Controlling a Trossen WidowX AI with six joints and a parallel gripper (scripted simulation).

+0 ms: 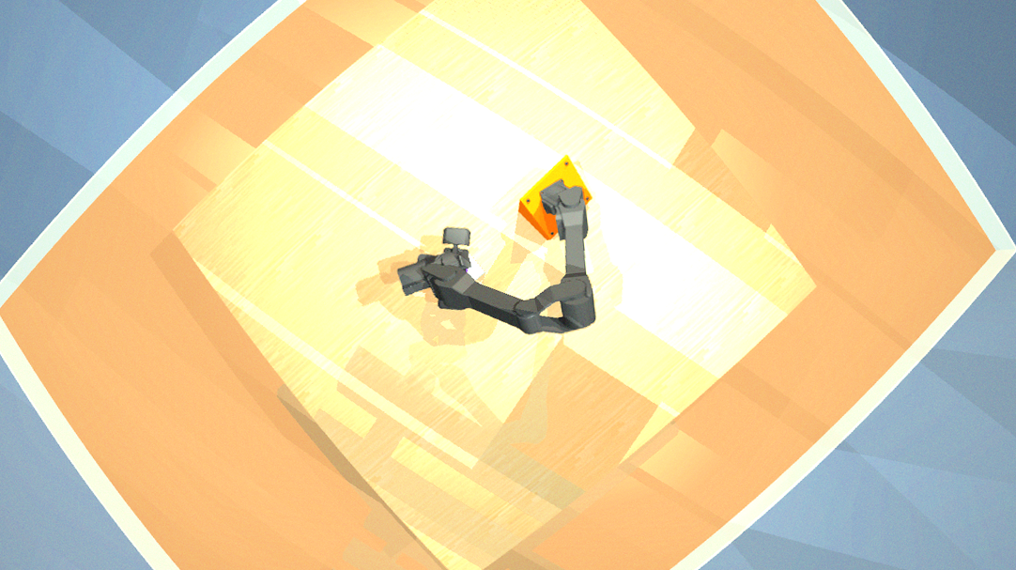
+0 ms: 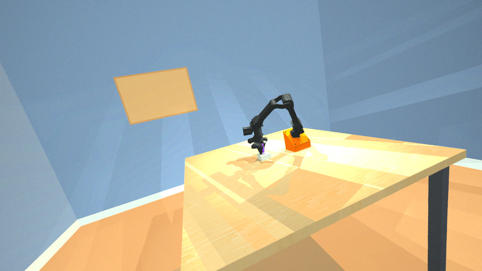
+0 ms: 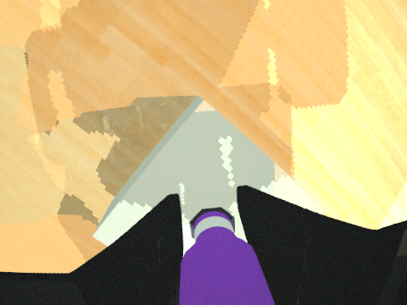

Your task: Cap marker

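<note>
My gripper tip is 20 mm above the white holder block, 10 mm to the right of it and 10 mm past it. The rest, counted from my gripper tip: purple cap: 50 mm above, 10 mm to the left, 10 mm behind.
</note>
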